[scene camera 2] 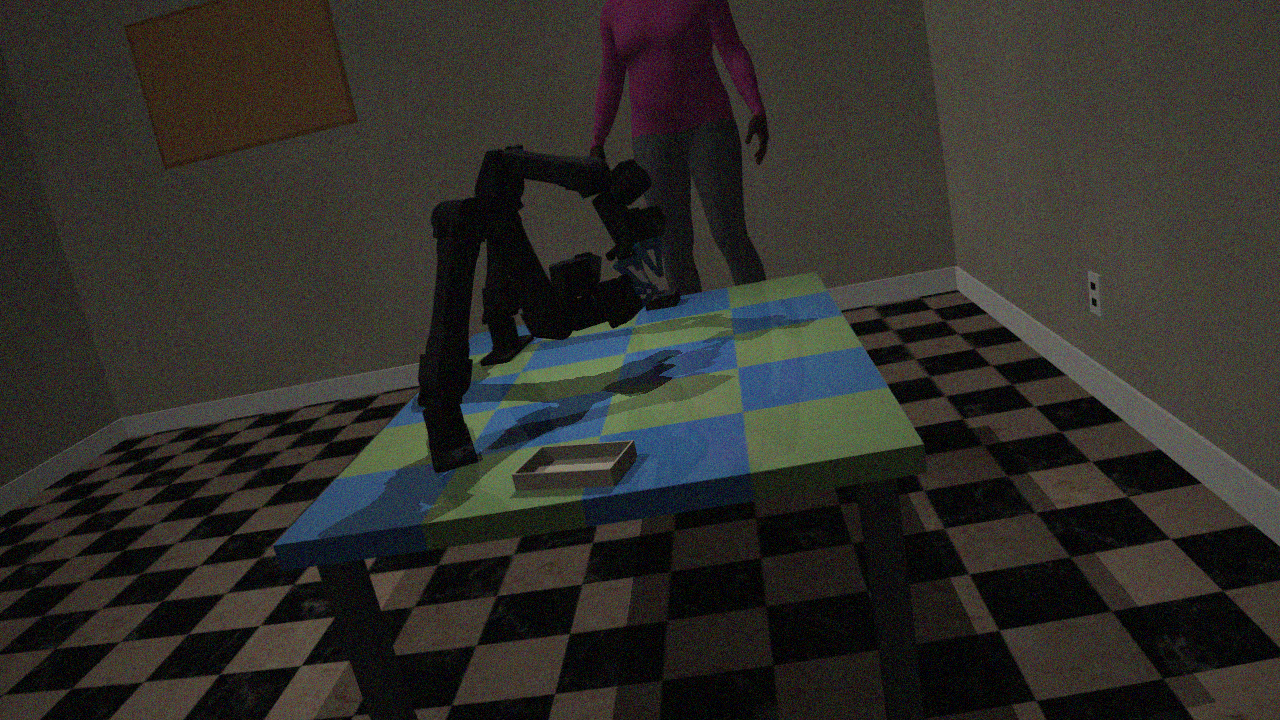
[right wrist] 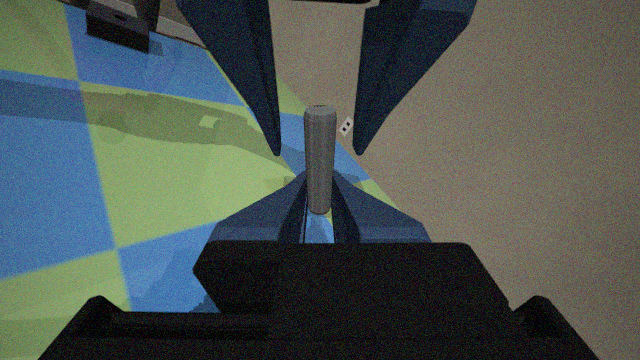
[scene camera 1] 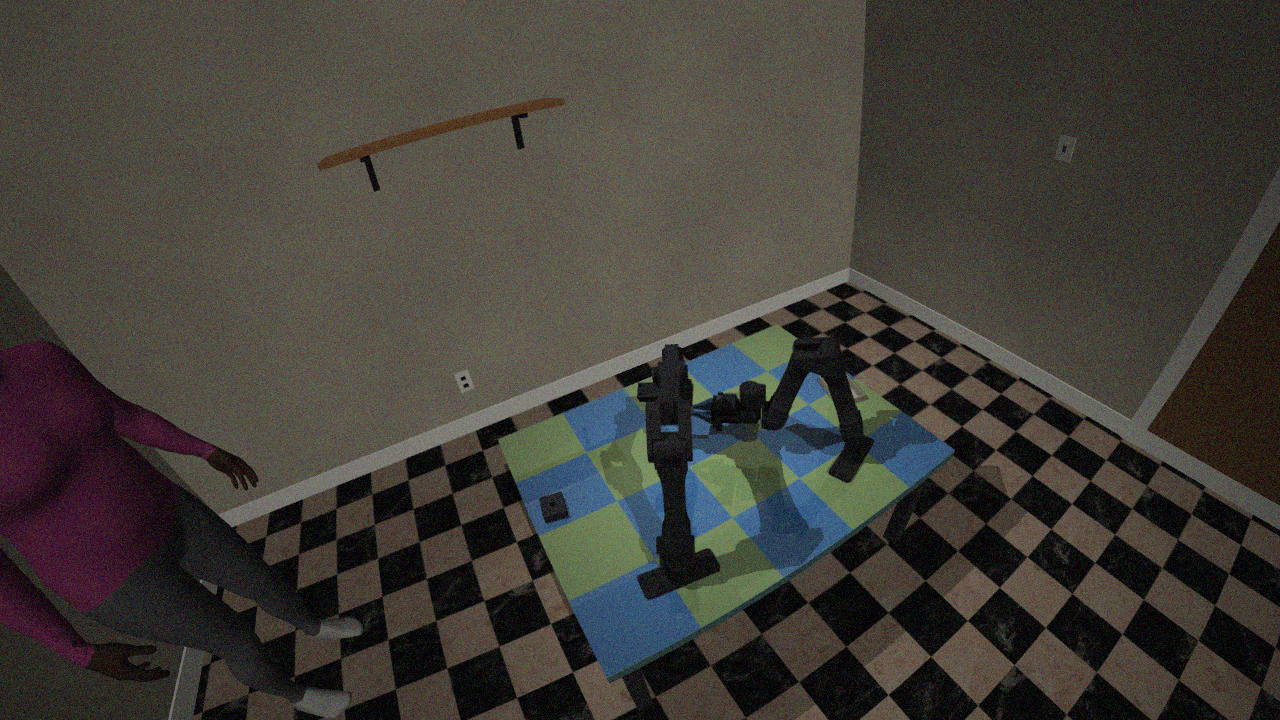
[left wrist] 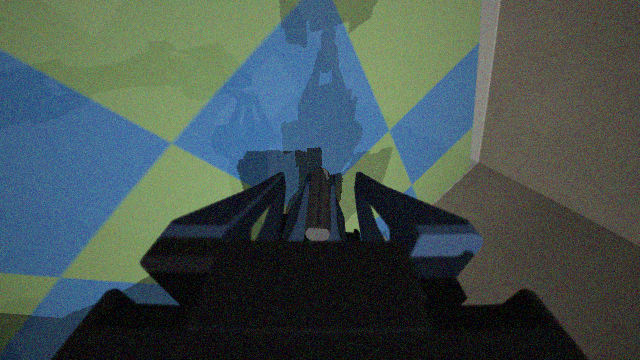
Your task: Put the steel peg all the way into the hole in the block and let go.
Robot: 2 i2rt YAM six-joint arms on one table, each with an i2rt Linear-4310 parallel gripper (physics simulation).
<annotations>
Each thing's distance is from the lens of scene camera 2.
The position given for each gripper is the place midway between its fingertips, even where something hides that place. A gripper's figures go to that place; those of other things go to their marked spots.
left gripper [scene camera 2: 653, 282]: 181 cm
right gripper [scene camera 2: 654, 290]: 180 cm
shallow tray [scene camera 2: 602, 464]: 132 cm
</annotations>
